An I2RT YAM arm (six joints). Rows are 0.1 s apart.
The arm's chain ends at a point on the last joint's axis. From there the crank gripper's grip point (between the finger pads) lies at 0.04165 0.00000 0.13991 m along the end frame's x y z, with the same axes.
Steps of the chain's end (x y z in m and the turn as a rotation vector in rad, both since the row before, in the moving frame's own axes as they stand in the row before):
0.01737 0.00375 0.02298 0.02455 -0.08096 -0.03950
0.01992 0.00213 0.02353 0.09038 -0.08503 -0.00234
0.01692 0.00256 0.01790 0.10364 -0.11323 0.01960
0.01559 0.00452 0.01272 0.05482 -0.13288 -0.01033
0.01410 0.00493 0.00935 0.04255 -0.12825 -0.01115
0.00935 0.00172 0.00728 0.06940 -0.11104 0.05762
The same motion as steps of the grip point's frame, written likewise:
0.00582 -0.00114 0.02583 0.02455 -0.08096 -0.03950
0.00789 -0.01073 0.02598 0.09038 -0.08503 -0.00234
0.00101 -0.01147 0.02099 0.10364 -0.11323 0.01960
-0.00335 -0.00361 0.01678 0.05482 -0.13288 -0.01033
-0.00417 -0.00148 0.01339 0.04255 -0.12825 -0.01115
-0.00618 -0.00617 0.01077 0.06940 -0.11104 0.05762

